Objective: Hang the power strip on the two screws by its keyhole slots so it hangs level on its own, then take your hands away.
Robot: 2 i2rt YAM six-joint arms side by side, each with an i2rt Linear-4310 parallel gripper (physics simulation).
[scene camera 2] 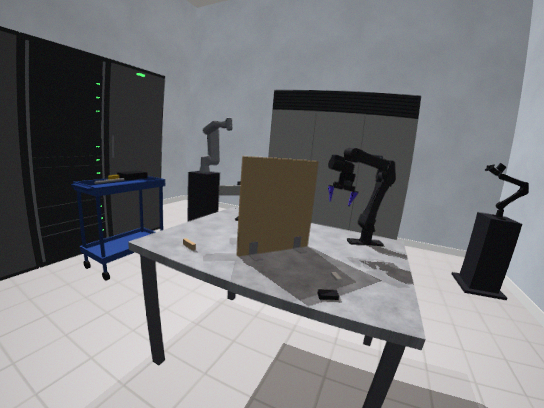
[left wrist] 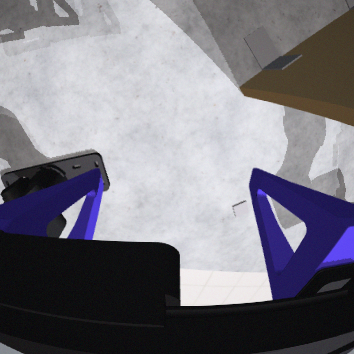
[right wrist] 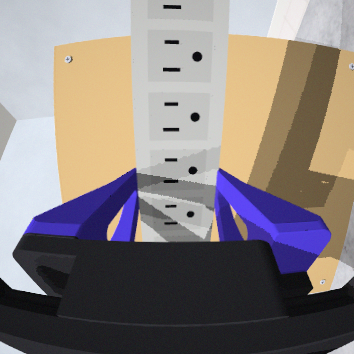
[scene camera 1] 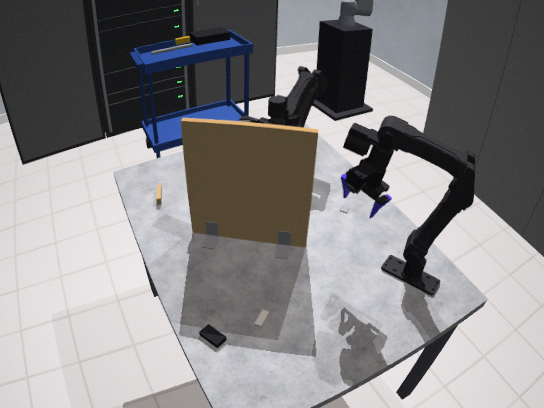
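Pixels of known places: left gripper, between the fingertips: [scene camera 2: 339, 204] [left wrist: 175, 176] [scene camera 1: 357, 207]; right gripper, between the fingertips: [right wrist: 176, 175]; left arm's base, origin of its link: [scene camera 2: 365, 242] [left wrist: 53, 180] [scene camera 1: 410, 276].
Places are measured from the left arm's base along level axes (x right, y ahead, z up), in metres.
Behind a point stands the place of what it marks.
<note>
The pale grey power strip [right wrist: 175, 87] {z 0.255, x 0.663, y 0.087 m} runs up and down the right wrist view, with sockets facing the camera. My right gripper [right wrist: 176, 175] {z 0.256, x 0.609, y 0.085 m} is shut on it near its lower end. Behind it stands the upright wooden board [scene camera 1: 250, 185] {z 0.222, x 0.496, y 0.188 m} [scene camera 2: 277, 205] {z 0.218, x 0.517, y 0.200 m} [left wrist: 305, 75] {z 0.124, x 0.374, y 0.120 m} [right wrist: 95, 125] {z 0.360, x 0.579, y 0.215 m}. One screw [right wrist: 68, 59] {z 0.396, x 0.656, y 0.256 m} shows at the board's upper left, and others show near its right side; I cannot tell which are the hanging screws. The keyhole slots are hidden. A grey bar, seemingly the strip, sticks out past the board in scene camera 2. My left gripper [scene camera 1: 358, 206] {z 0.222, x 0.205, y 0.074 m} [scene camera 2: 340, 203] {z 0.222, x 0.205, y 0.074 m} [left wrist: 175, 176] {z 0.222, x 0.205, y 0.074 m} is open and empty, beside the board above the table.
On the table [scene camera 1: 240, 375] {z 0.000, x 0.201, y 0.589 m} lie a wooden block [scene camera 1: 158, 194] {z 0.027, x 0.882, y 0.248 m} [scene camera 2: 189, 244] {z 0.020, x 0.889, y 0.253 m}, a black box [scene camera 1: 213, 335] {z 0.016, x 0.331, y 0.545 m} [scene camera 2: 328, 294] {z 0.016, x 0.338, y 0.555 m} and a small pale block [scene camera 1: 262, 317] {z 0.011, x 0.272, y 0.409 m} [scene camera 2: 336, 275] {z 0.011, x 0.274, y 0.411 m}. Brackets hold the board's foot. A blue cart [scene camera 1: 200, 59] [scene camera 2: 120, 188] stands beyond the table.
</note>
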